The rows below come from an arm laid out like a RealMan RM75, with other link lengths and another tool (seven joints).
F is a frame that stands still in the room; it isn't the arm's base.
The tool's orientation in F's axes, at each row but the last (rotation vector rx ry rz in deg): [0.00 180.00 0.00]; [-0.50 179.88 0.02]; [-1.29 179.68 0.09]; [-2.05 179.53 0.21]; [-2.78 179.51 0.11]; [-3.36 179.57 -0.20]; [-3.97 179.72 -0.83]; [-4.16 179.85 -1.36]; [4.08 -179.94 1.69]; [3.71 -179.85 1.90]
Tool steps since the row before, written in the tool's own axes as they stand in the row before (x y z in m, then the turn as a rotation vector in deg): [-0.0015 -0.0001 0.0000 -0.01 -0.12 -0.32]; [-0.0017 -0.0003 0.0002 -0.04 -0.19 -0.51]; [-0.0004 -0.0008 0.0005 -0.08 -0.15 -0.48]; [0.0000 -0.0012 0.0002 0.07 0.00 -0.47]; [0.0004 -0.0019 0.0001 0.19 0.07 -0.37]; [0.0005 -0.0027 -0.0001 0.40 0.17 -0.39]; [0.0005 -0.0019 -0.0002 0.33 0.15 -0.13]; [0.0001 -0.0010 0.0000 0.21 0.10 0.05]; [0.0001 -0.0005 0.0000 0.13 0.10 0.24]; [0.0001 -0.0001 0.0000 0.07 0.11 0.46]
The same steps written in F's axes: [0.0015 -0.0001 0.0000 0.01 -0.12 0.32]; [0.0017 -0.0003 -0.0002 0.04 -0.19 0.51]; [0.0004 -0.0008 -0.0005 0.08 -0.15 0.48]; [0.0000 -0.0012 -0.0002 -0.07 0.00 0.47]; [-0.0003 -0.0019 -0.0001 -0.20 0.06 0.37]; [-0.0004 -0.0027 0.0001 -0.41 0.16 0.39]; [-0.0004 -0.0019 0.0002 -0.34 0.14 0.13]; [-0.0001 -0.0010 0.0000 -0.21 0.09 -0.05]; [-0.0001 -0.0005 0.0000 -0.13 0.09 -0.24]; [-0.0001 -0.0001 0.0000 -0.08 0.10 -0.46]
